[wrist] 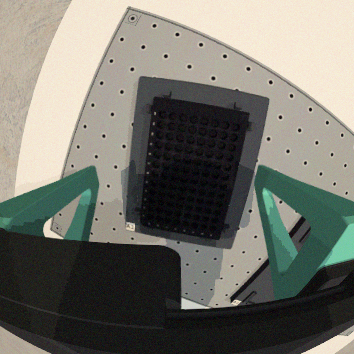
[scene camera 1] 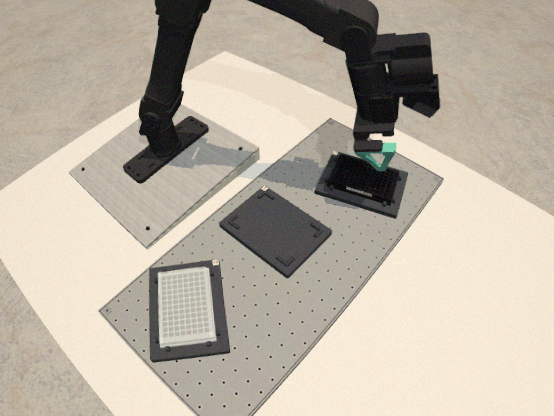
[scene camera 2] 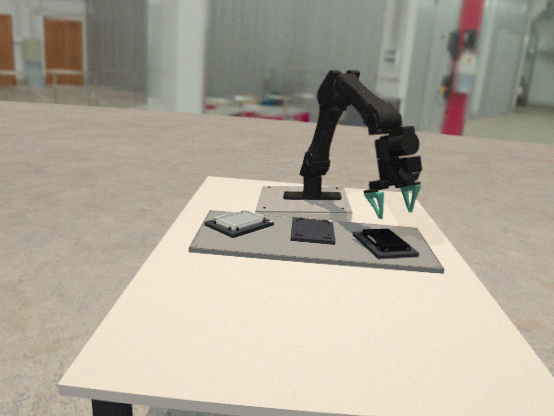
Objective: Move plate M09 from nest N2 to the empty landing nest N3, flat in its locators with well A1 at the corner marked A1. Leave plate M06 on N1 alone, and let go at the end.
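A black well plate point(scene camera 1: 362, 175) point(scene camera 2: 385, 239) point(wrist: 190, 165), apparently M09, lies in a dark nest point(scene camera 1: 322, 186) point(wrist: 257, 110) at one end of the perforated board. The nest's A1 tag point(wrist: 130, 226) shows at a corner. The empty nest point(scene camera 1: 276, 230) point(scene camera 2: 313, 230) is in the middle, with corner locators and a tag point(scene camera 1: 264, 188). A pale plate point(scene camera 1: 186, 307) point(scene camera 2: 240, 220), apparently M06, lies in the nest point(scene camera 1: 222, 335) at the other end. My gripper point(scene camera 1: 381, 167) point(scene camera 2: 396, 214) point(wrist: 176, 173) is open above the black plate, its green fingers apart on either side in the wrist view. Plate names are unreadable.
The grey perforated board point(scene camera 1: 300, 300) point(scene camera 2: 280, 254) carries all three nests. The arm's base plate point(scene camera 1: 200, 200) point(scene camera 2: 270, 204) stands beside it on the cream table point(scene camera 1: 450, 300) point(scene camera 2: 300, 320).
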